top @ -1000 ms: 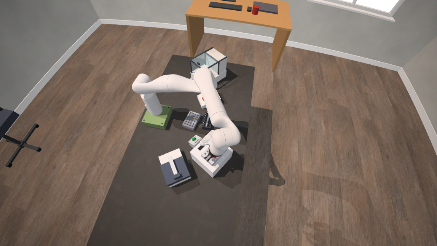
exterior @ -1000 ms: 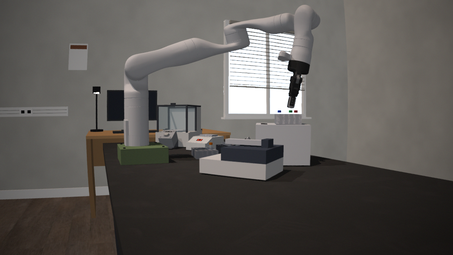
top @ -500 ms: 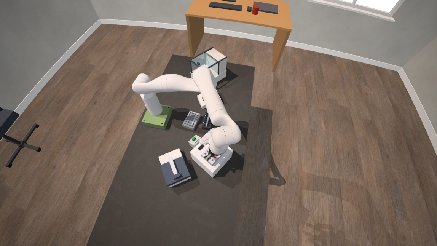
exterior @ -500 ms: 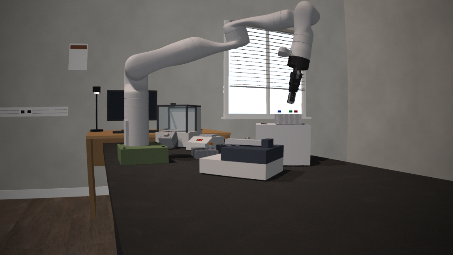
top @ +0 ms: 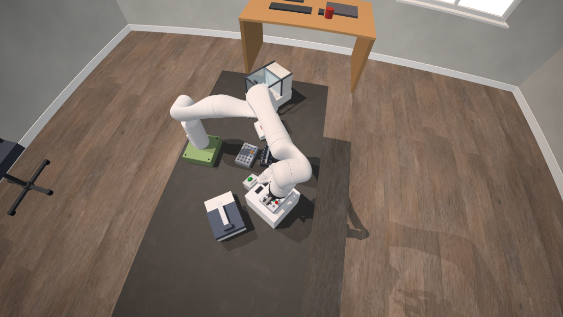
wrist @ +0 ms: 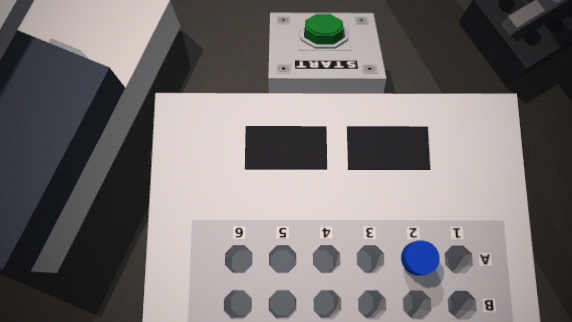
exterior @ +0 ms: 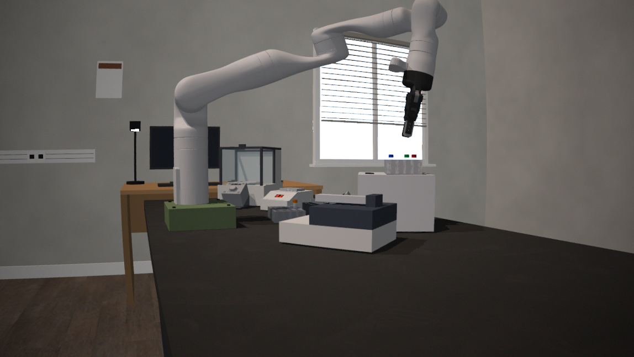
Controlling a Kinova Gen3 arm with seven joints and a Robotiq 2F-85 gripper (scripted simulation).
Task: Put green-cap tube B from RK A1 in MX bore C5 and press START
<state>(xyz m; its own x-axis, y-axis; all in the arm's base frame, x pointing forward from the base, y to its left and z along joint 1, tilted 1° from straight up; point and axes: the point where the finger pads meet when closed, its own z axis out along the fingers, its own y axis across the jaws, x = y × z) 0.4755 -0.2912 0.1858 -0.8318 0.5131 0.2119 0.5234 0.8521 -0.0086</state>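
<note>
The green start key is 17 cm below my hand, 15 cm behind it and 12 cm to the left of it. Round my hand: blue-capped tube: 8 cm below, 7 cm to the left; then red-capped tube: 8 cm below, 1 cm to the right, 1 cm ahead; then spectrophotometer SP: 23 cm behind, 17 cm below, 8 cm to the right.
</note>
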